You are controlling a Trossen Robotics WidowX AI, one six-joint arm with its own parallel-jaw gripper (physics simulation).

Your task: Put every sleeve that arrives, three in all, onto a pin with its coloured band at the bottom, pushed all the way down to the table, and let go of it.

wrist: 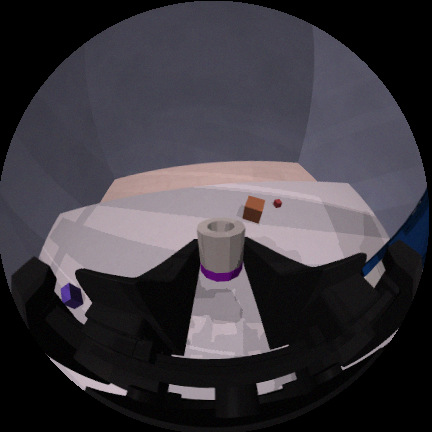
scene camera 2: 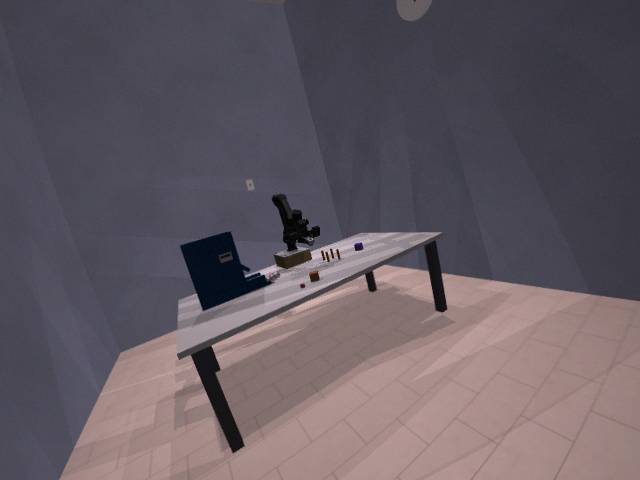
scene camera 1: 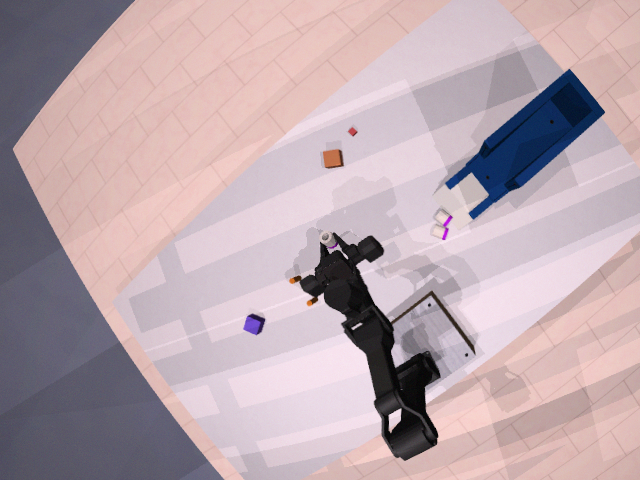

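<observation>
My gripper (scene camera 1: 328,242) (scene camera 2: 310,241) (wrist: 220,243) is shut on a light grey sleeve (scene camera 1: 326,238) (wrist: 221,245), held above the table with its open end up and its purple band at the lower end in the wrist view. Two more white sleeves with purple bands, one sleeve (scene camera 1: 443,216) and another sleeve (scene camera 1: 438,231), lie on their sides at the mouth of the blue chute. Several upright orange-brown pins (scene camera 2: 331,253) stand on the table. In scene camera 1 one pin (scene camera 1: 295,280) and another pin (scene camera 1: 312,301) show beside the gripper; the arm hides the others.
The blue chute (scene camera 1: 527,149) (scene camera 2: 214,271) stands on the table (scene camera 1: 217,289) (scene camera 2: 310,289). An orange block (scene camera 1: 332,158) (scene camera 2: 314,275) (wrist: 254,209), a small red cube (scene camera 1: 352,131) (wrist: 277,203) and a purple block (scene camera 1: 253,324) (scene camera 2: 358,246) (wrist: 71,295) lie on it. A brown-edged box (scene camera 1: 453,322) (scene camera 2: 293,258) stands by the arm.
</observation>
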